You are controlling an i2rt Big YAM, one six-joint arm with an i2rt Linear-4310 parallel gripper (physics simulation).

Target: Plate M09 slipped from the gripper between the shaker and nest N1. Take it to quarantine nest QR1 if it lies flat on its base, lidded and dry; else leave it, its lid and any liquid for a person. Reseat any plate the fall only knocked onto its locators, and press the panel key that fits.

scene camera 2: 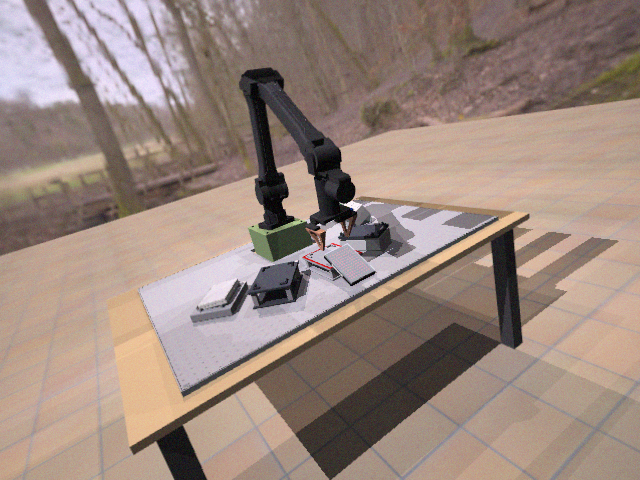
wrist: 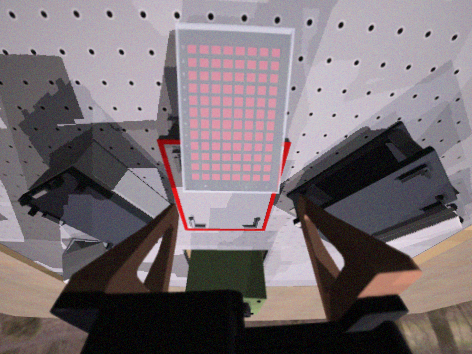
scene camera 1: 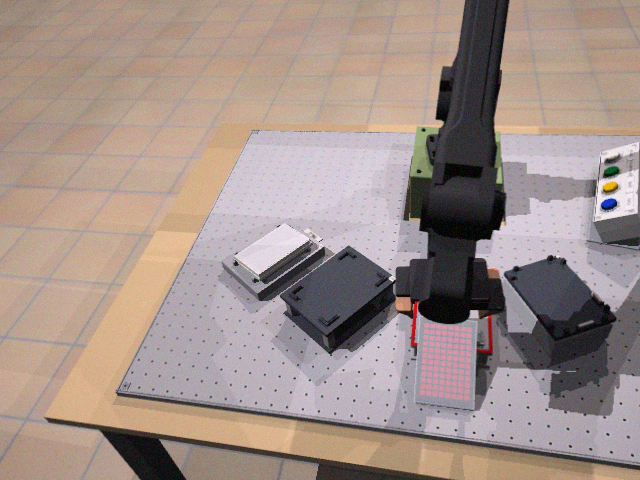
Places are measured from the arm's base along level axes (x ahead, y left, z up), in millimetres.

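Pixels of known places: gripper, fingertip midpoint: [scene camera 2: 335,243] [wrist: 237,205]; arm's base, origin of the base link: [scene camera 2: 276,224].
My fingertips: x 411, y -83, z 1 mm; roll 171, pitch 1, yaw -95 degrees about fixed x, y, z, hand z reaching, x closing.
Note:
Ahead of a thing's pixels: the offset from my fingertips to its top centre. "*": to the spot under its first point.
A plate with pink wells [scene camera 1: 446,361] [scene camera 2: 350,264] [wrist: 232,112] is tilted, one end up on the red-outlined nest {57 mm back, 21 mm left, 49 mm down} [scene camera 1: 490,338] [scene camera 2: 316,263] [wrist: 225,229], the other down toward the board in front. Whether a clear lid covers it, or any liquid lies about, I cannot tell. My gripper [scene camera 1: 446,308] [scene camera 2: 334,242] [wrist: 237,205] is wide open and empty, above the nest's rear part, its fingers on either side. A white-topped plate {219 mm back, 290 mm right, 48 mm down} [scene camera 1: 273,250] [scene camera 2: 219,293] sits on a grey nest {222 mm back, 293 mm right, 61 mm down} [scene camera 1: 241,277] [scene camera 2: 222,312] at the left; whether it is fully seated is unclear. No nest labels are readable.
A black raised stand [scene camera 1: 338,289] [scene camera 2: 276,276] [wrist: 400,195] is left of the red-outlined nest in scene camera 1. A dark-topped device with clips {* 61 mm back, 185 mm left, 40 mm down} [scene camera 1: 558,294] [scene camera 2: 364,230] [wrist: 90,205] is right. The key panel {316 mm back, 374 mm left, 11 mm down} [scene camera 1: 617,191] is at the right edge. The green arm base [scene camera 1: 416,191] [scene camera 2: 279,242] [wrist: 227,272] stands behind.

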